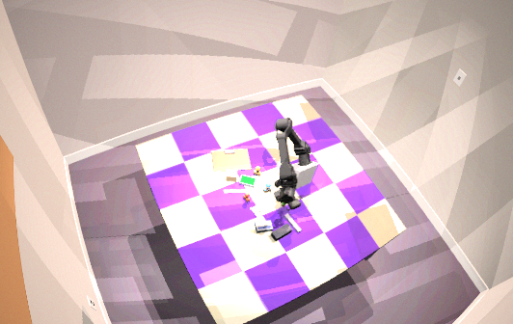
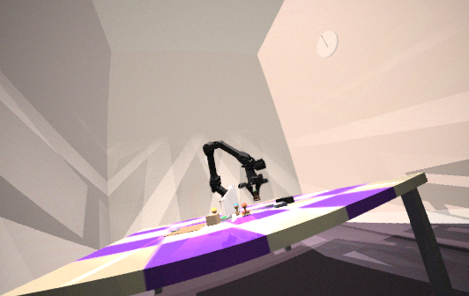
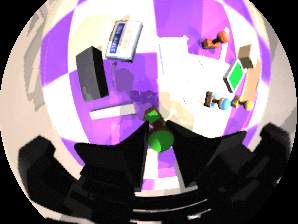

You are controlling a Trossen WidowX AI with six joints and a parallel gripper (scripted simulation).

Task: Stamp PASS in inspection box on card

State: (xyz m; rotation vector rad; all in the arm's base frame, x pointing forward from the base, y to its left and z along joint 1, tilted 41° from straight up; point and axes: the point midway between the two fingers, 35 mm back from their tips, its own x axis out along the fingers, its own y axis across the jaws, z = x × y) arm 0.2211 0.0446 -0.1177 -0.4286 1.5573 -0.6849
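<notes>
Now: the green ink pad 260 mm to the right of my gripper tip, 70 mm below it and 60 mm ahead of it. Also, from my gripper tip: grey bar (110 mm to the left, 70 mm below, 10 mm ahead); black box (120 mm to the left, 100 mm ahead, 60 mm below); white card (100 mm ahead, 80 mm below, 60 mm to the right).
</notes>
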